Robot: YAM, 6 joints.
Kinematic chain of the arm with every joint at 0, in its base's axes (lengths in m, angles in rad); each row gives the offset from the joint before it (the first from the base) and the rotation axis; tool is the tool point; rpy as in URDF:
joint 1: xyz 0 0 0.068 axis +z
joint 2: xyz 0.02 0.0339 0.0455 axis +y
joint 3: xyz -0.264 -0.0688 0 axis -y
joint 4: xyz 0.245 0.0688 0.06 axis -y
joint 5: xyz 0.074 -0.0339 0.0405 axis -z
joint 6: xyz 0.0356 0 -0.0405 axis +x
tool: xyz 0 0 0 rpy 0 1.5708 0
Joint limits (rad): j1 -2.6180..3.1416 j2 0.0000..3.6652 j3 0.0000..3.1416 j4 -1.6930..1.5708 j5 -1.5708..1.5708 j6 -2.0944..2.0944
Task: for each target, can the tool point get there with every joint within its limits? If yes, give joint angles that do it. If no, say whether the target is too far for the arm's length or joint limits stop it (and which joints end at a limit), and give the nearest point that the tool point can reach.
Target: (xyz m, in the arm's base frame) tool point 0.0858 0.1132 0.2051
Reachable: yes | joints 0.8214 0.8403 0.5659 -0.8565 -0.4145 0.8318
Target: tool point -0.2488 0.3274 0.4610
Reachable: yes | joints 2.1925 2.0987 2.6781 -1.2267 -0.3301 -0.3471
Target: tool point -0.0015 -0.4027 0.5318
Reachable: yes | joints 1.6350 0.4936 2.3927 0.2576 -0.8745 -1.3497
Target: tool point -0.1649 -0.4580 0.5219
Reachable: yes | joints -1.9459 2.3164 2.7377 0.1711 -0.4151 1.2553
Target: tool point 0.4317 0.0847 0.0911
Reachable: yes | joints 0.1173 2.3125 1.5028 -0.4294 -1.2369 -1.1880
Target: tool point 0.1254 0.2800 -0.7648
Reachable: no: too far | nearest point 0.1131 0.2526 -0.3792 | short by 0.387 m
